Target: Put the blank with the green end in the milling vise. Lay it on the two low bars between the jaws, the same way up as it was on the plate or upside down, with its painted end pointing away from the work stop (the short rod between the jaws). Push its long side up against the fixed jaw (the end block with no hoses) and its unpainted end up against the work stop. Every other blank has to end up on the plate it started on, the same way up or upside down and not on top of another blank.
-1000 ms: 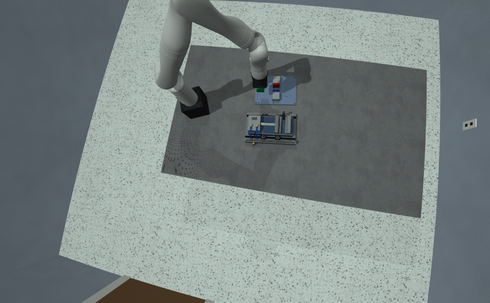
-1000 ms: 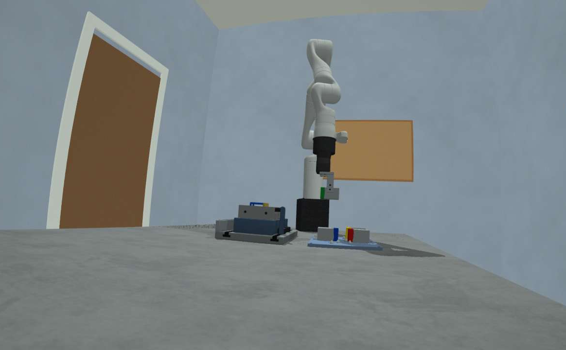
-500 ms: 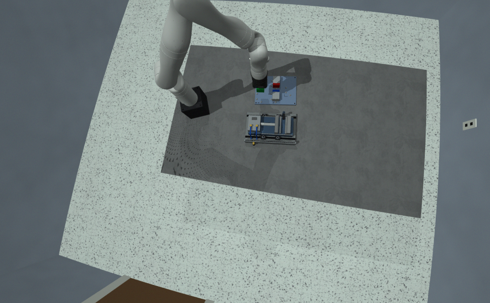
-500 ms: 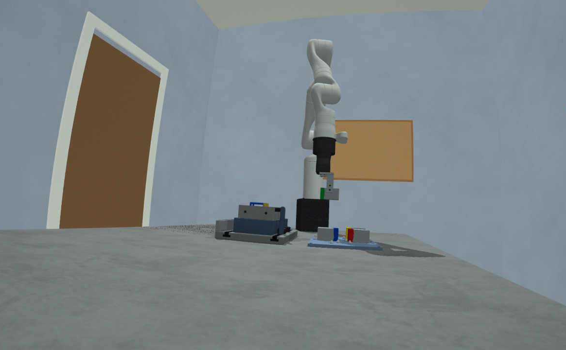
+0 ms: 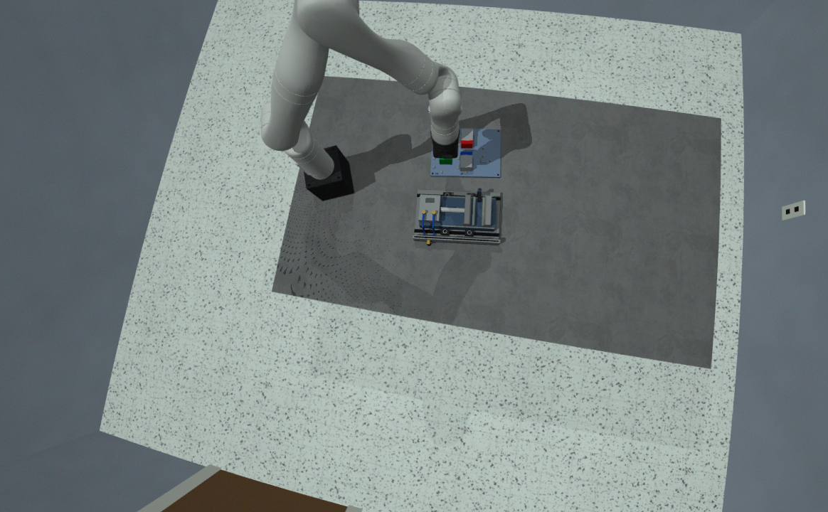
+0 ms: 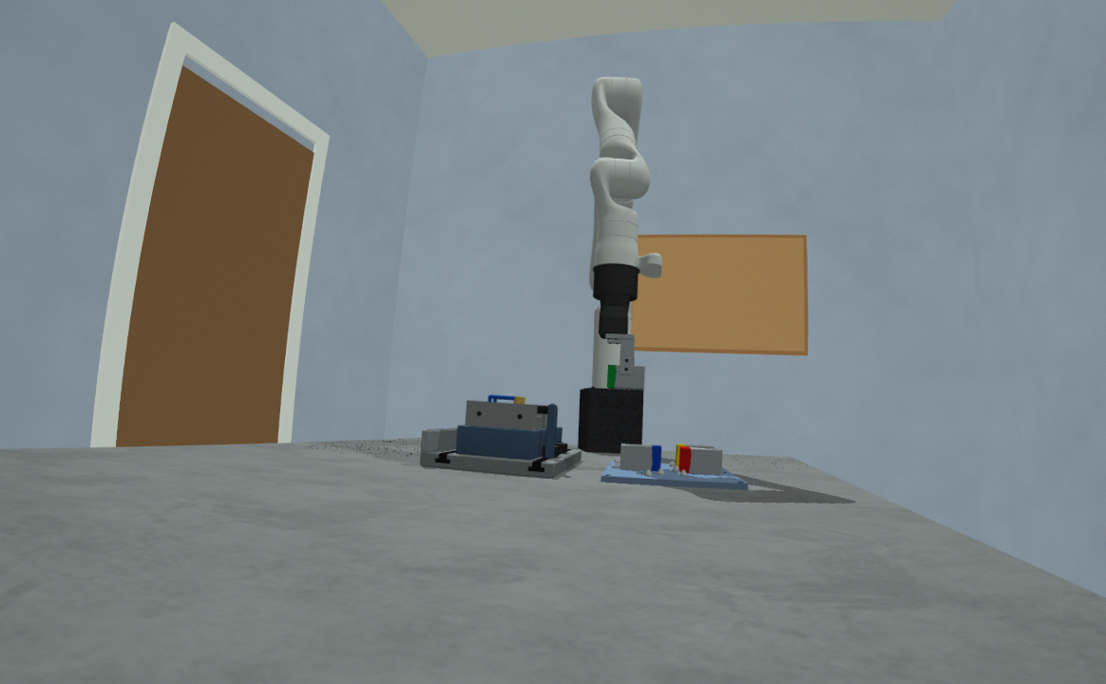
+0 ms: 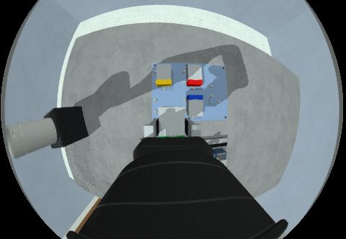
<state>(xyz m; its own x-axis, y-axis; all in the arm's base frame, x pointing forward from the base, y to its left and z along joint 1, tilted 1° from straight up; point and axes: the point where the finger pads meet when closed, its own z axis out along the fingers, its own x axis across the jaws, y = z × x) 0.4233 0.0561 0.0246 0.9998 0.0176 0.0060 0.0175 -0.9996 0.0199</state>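
Now: hand 17 cm to the left of the fixed jaw, 15 cm short of it and 9 cm above it. Round my hand: green-ended blank (2 cm below); blue-ended blank (14 cm below, 7 cm ahead, 3 cm to the left); work stop rod (12 cm to the right, 12 cm ahead, 8 cm below).
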